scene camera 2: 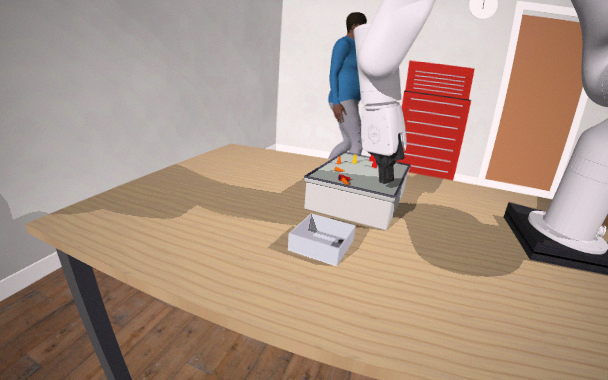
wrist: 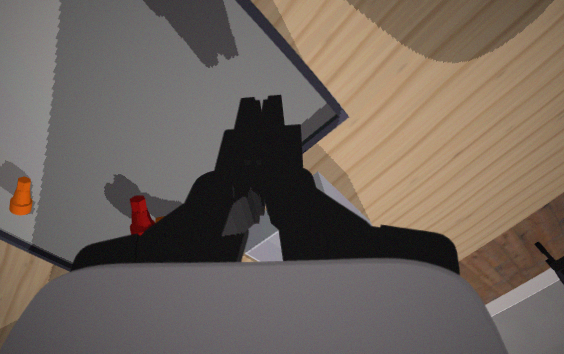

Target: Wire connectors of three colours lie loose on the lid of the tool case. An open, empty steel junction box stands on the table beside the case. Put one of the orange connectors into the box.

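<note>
The gripper (scene camera 2: 386, 181) (wrist: 261, 98) is shut and empty, its fingertips low over the lid (scene camera 2: 367, 186) (wrist: 125, 110) near one corner. One orange connector (scene camera 2: 345, 181) (wrist: 159, 219) lies against a red connector (scene camera 2: 342, 177) (wrist: 140, 216); in the wrist view the fingers hide most of it. Another orange connector (scene camera 2: 339, 169) lies farther back, and a third orange connector (scene camera 2: 339, 160) stands near the rear edge. An orange connector (wrist: 21, 198) shows at the left of the wrist view. The open steel junction box (scene camera 2: 312, 251) (wrist: 327, 190) stands beside the case, partly hidden in the wrist view.
A yellow connector (scene camera 2: 354, 159) stands at the back of the lid, and red connectors (scene camera 2: 373, 161) are close behind the gripper. The case's pale side wall (scene camera 2: 345, 202) rises above the wooden table (scene camera 2: 200, 260). A person (scene camera 2: 344, 75) is behind the table.
</note>
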